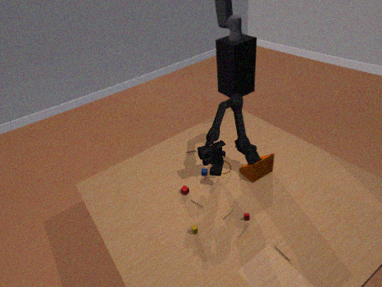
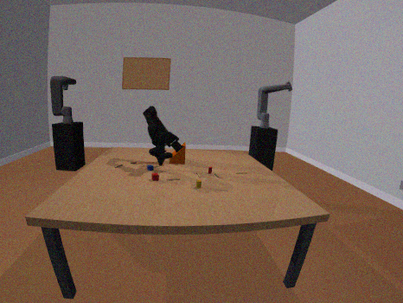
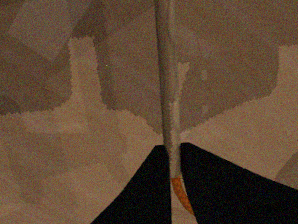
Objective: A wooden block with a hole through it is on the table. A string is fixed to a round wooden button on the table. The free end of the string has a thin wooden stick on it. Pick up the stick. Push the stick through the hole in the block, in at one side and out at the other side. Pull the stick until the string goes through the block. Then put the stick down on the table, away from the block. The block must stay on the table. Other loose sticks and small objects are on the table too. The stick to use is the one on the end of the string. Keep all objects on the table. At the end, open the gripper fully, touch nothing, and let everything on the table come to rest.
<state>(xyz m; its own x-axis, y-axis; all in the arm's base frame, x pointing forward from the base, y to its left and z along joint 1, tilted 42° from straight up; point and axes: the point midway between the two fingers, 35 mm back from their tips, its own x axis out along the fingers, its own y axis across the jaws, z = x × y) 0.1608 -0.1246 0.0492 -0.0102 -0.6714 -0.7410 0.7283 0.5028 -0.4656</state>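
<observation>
The blue cube lies 6 cm to the right of my gripper tip and 6 cm ahead of it. From my gripper tip the other things lie so: red cube (23 cm ahead, 1 cm to the right); then short stick (28 cm to the right, 1 cm below, 1 cm behind); then round wooden button (20 cm to the right, 8 cm behind, 1 cm below).
</observation>
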